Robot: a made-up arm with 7 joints. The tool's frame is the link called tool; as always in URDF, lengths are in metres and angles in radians. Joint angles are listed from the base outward. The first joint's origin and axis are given. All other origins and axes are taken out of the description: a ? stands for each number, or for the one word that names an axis. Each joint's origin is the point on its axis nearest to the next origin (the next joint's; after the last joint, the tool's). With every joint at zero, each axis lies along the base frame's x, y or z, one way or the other. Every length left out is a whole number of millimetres.
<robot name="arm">
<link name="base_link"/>
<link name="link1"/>
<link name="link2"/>
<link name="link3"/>
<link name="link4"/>
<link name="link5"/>
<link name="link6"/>
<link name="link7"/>
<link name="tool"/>
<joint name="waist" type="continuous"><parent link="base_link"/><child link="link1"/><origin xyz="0.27 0 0.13" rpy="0 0 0"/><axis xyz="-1 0 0"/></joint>
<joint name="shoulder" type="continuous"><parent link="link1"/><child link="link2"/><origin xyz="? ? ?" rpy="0 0 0"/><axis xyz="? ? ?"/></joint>
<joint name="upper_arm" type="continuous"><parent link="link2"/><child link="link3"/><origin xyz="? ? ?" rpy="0 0 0"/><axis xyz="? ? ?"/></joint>
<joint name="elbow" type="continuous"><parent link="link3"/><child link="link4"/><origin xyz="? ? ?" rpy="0 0 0"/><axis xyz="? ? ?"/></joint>
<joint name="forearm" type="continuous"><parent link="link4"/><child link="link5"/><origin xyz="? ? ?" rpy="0 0 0"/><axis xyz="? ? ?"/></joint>
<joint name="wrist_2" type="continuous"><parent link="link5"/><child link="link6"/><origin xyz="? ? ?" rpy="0 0 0"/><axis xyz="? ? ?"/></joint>
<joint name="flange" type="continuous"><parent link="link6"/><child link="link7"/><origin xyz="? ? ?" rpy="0 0 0"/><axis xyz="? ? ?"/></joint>
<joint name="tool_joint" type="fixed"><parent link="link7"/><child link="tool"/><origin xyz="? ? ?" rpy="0 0 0"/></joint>
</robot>
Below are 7 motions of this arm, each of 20 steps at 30 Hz.
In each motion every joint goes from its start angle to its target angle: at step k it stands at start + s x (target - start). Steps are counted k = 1, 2, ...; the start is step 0. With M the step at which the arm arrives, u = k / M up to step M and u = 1 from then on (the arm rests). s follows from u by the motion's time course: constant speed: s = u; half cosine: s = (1 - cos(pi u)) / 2; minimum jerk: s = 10 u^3 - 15 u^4 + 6 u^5.
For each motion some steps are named. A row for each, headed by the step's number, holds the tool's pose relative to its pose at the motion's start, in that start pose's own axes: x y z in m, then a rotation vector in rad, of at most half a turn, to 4 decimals.
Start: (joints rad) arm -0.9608 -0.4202 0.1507 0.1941 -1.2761 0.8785 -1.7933
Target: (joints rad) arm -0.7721 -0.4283 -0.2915 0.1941 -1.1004 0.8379 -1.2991
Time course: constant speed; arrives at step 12
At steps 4, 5, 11, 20:
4: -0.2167 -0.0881 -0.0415 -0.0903 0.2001 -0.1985
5: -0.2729 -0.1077 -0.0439 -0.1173 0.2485 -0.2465
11: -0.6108 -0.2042 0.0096 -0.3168 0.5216 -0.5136
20: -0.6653 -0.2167 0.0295 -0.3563 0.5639 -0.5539

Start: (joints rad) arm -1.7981 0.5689 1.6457 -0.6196 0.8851 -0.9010 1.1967
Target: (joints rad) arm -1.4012 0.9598 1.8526 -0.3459 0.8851 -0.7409 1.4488
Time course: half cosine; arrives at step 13
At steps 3, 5, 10, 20:
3: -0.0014 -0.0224 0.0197 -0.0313 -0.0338 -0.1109
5: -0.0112 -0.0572 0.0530 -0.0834 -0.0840 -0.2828
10: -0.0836 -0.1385 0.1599 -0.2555 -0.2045 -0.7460
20: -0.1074 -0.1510 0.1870 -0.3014 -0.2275 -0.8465

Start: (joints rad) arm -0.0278 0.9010 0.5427 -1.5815 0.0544 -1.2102 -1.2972
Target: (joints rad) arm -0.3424 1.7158 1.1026 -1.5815 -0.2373 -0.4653 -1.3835
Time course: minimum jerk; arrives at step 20
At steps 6, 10, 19, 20:
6: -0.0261 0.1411 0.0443 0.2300 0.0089 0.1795
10: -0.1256 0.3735 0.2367 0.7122 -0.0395 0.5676
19: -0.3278 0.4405 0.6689 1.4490 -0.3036 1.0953
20: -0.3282 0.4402 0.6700 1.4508 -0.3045 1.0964

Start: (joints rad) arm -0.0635 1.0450 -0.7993 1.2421 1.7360 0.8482 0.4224
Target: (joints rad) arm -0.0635 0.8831 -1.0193 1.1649 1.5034 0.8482 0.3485
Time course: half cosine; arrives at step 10
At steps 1, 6, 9, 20:
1: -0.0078 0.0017 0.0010 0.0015 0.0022 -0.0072
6: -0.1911 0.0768 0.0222 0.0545 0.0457 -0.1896
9: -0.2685 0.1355 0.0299 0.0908 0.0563 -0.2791
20: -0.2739 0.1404 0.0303 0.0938 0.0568 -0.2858

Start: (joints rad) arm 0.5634 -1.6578 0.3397 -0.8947 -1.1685 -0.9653 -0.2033
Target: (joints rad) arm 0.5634 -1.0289 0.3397 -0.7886 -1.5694 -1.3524 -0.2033
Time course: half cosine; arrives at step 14
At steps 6, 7, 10, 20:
6: -0.2072 -0.1824 0.0691 -0.1655 0.2823 0.0160
7: -0.2547 -0.2421 0.1037 -0.2245 0.3549 0.0239
10: -0.3503 -0.4190 0.2316 -0.4142 0.5353 0.0560
20: -0.3771 -0.5279 0.3274 -0.5438 0.6255 0.0839

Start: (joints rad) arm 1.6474 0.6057 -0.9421 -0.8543 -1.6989 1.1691 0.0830
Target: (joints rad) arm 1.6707 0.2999 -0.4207 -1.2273 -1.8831 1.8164 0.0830
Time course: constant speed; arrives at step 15
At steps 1, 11, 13, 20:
1: -0.0277 0.0113 0.0051 0.0085 0.0338 0.0497
11: -0.2963 0.0948 0.1123 0.1569 0.3492 0.5364
13: -0.3460 0.1045 0.1455 0.1998 0.4067 0.6301
20: -0.3936 0.1118 0.1823 0.2469 0.4621 0.7221

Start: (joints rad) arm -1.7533 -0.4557 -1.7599 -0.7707 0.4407 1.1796 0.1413
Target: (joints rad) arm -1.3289 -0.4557 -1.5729 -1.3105 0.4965 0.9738 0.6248
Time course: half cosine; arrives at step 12
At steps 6, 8, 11, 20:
6: 0.1393 0.0062 0.0298 0.1631 -0.2904 -0.0068
8: 0.2077 0.0284 0.0629 0.2723 -0.4168 -0.0018
11: 0.2654 0.0603 0.1057 0.3887 -0.5194 0.0105
20: 0.2693 0.0631 0.1093 0.3977 -0.5262 0.0117

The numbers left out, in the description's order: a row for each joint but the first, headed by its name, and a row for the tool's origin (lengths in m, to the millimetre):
shoulder: xyz 0 0.18 -0.04, axis 0 1 0
upper_arm: xyz -0.09 0 0.06, axis 0 1 0
elbow: xyz -0.36 0 0.14, axis 0 0 -1
forearm: xyz -0.12 -0.28 0, axis 0 -1 0
wrist_2: xyz -0.03 0 -0.68, axis 0 0 1
flange: xyz 0 0.03 0, axis 0 0 -1
tool: xyz 0.08 -0.03 0

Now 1 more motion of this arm.
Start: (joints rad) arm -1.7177 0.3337 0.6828 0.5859 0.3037 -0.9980 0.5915
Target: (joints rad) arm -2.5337 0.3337 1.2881 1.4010 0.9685 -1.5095 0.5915
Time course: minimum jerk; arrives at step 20
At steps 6, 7, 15, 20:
6: 0.0552 0.0339 0.0523 -0.0081 -0.0143 -0.0956
7: 0.0832 0.0557 0.0744 -0.0078 -0.0272 -0.1324
15: 0.3298 0.4666 0.2340 0.1886 -0.2026 -0.2910
20: 0.3476 0.5619 0.2536 0.2554 -0.2167 -0.2881

